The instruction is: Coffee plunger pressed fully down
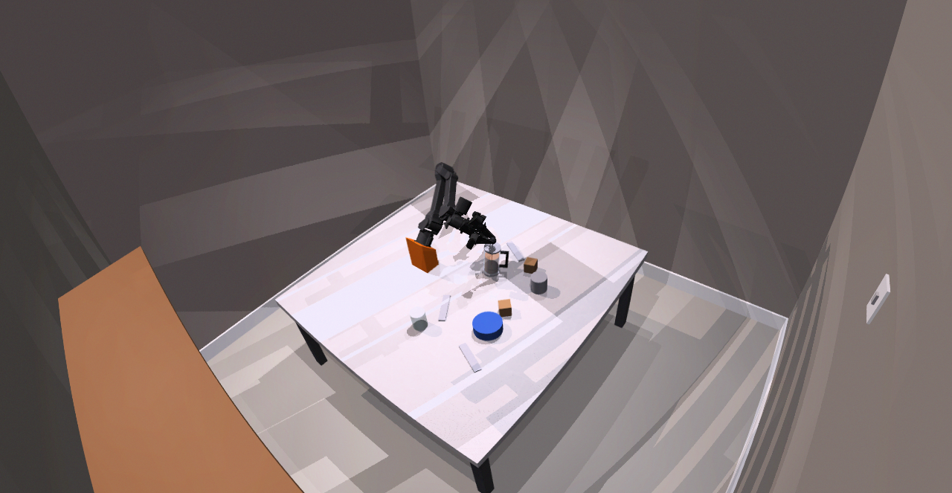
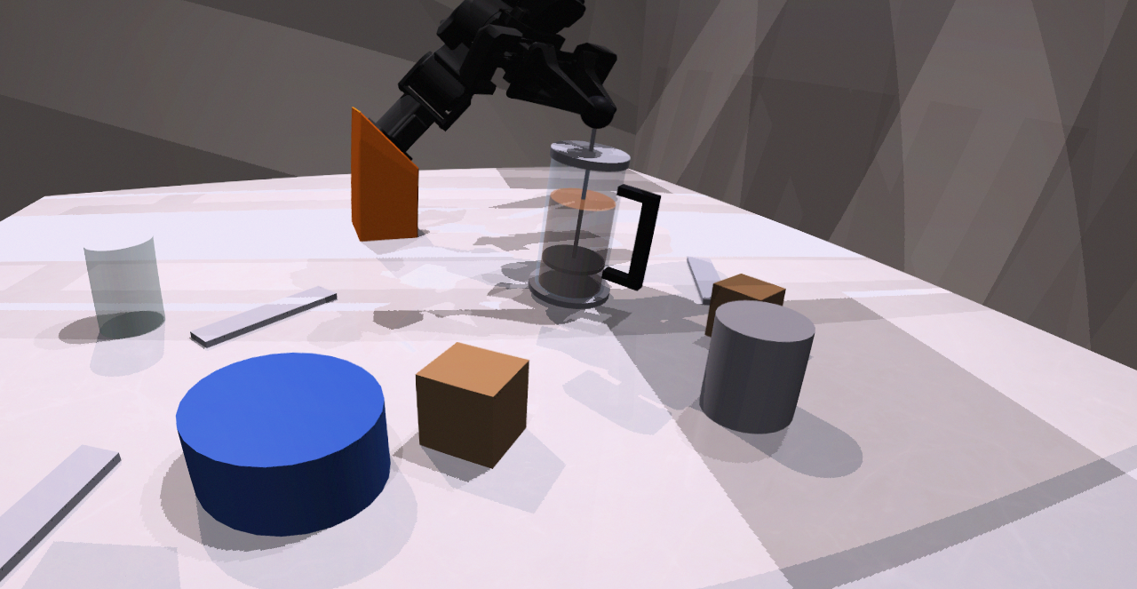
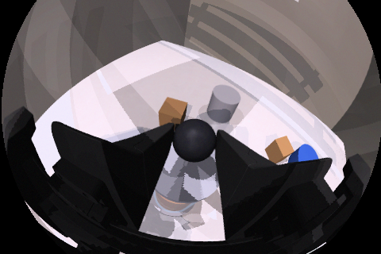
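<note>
Right now my gripper tip is 9 cm above the glass coffee press and 1 cm to the right of it. Round my gripper tip: grey cylinder (22 cm ahead, 15 cm below, 1 cm to the right); blue disc (31 cm to the right, 16 cm below, 14 cm ahead).
</note>
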